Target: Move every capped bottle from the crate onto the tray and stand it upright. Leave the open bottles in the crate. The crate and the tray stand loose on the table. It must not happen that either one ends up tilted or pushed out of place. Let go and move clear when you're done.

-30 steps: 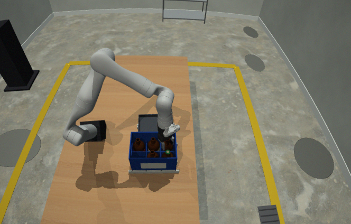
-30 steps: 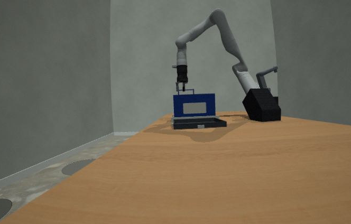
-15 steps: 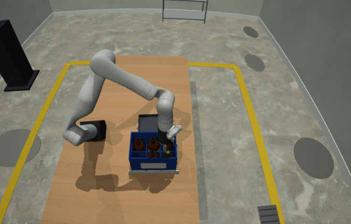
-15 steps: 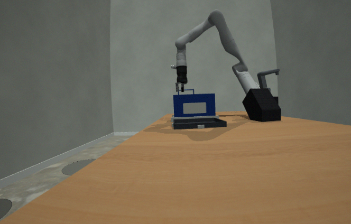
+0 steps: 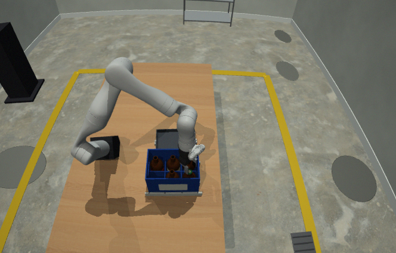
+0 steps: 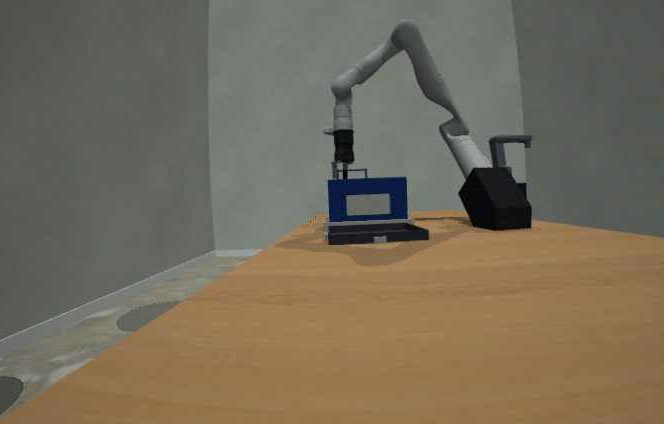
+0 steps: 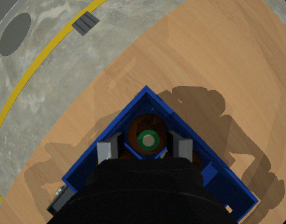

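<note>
Now: hand 12 cm above the brown bottle. Also, from my hand: crate (9 cm behind, 5 cm to the left, 12 cm below); then dark grey tray (7 cm behind, 31 cm to the left, 19 cm below).
</note>
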